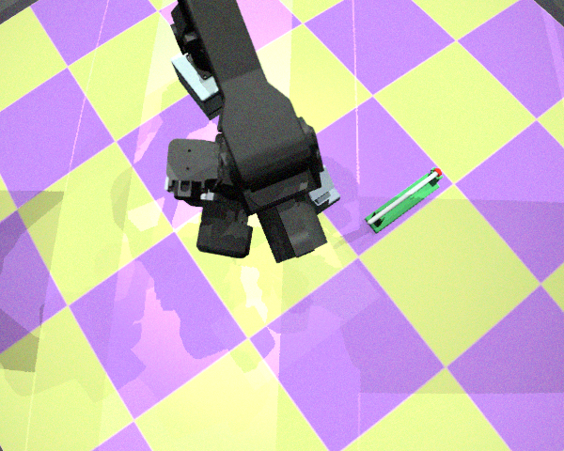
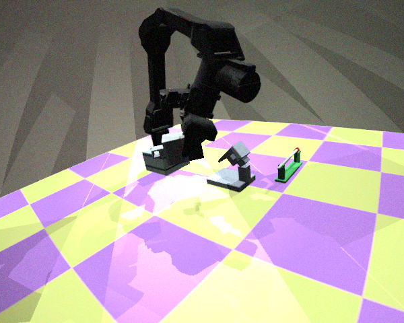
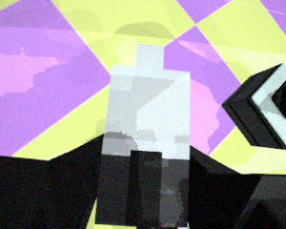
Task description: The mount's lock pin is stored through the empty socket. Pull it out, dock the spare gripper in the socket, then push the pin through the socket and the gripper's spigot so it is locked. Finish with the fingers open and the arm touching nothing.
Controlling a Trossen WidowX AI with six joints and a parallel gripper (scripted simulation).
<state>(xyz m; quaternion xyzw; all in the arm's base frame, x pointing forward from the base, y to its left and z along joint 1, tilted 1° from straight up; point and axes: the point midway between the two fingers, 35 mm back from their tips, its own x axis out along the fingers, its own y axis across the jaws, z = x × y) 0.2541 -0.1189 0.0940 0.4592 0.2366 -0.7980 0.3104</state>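
The spare gripper is 10 mm behind my gripper tip, 10 mm to the right of it and 10 mm above it. From my gripper tip the other things lie so: grey mount: 40 mm ahead, 130 mm to the left, 80 mm below; then green rack: 150 mm ahead, 250 mm to the left, 110 mm below.
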